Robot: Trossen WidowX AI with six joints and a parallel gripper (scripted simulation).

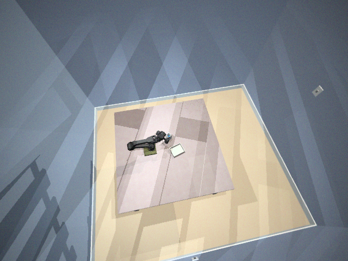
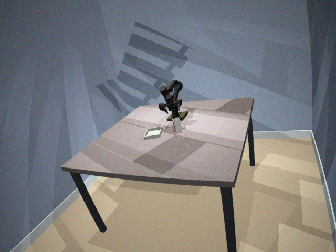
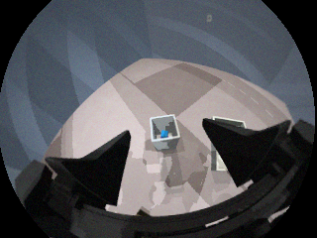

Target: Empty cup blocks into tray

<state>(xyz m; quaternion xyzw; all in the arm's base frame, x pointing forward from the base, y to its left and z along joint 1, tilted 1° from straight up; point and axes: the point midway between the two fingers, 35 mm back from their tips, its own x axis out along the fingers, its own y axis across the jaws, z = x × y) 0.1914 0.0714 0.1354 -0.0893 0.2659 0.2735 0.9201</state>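
My gripper tip is now 10 cm above the blue block, 3 cm short of it and 2 cm to the right of it. Round my gripper tip: purple block (11 cm below, 2 cm to the left, 2 cm ahead); square cup (12 cm below, 3 cm ahead, 2 cm to the left).
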